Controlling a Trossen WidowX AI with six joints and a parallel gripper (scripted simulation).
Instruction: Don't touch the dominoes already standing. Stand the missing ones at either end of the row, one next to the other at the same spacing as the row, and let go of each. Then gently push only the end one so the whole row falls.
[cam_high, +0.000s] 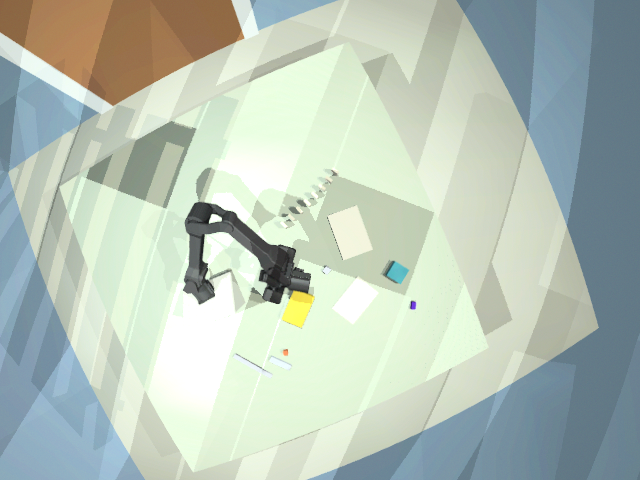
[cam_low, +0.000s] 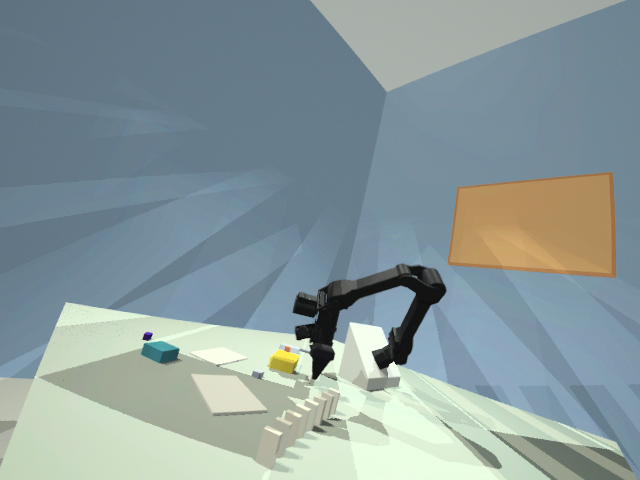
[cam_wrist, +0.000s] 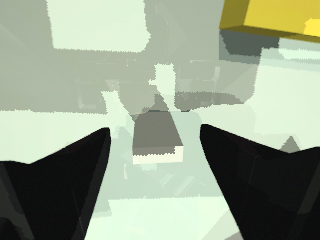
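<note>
Right now my gripper tip is 14 cm to the left of the yellow block, 1 cm past it and 1 cm above it. The rest, counted from my gripper tip: orange cube: 26 cm to the right, 13 cm behind, 1 cm below; then grey cube: 14 cm ahead, 7 cm to the right, 2 cm below; then cyan block: 35 cm ahead, 20 cm to the right, 1 cm below.
</note>
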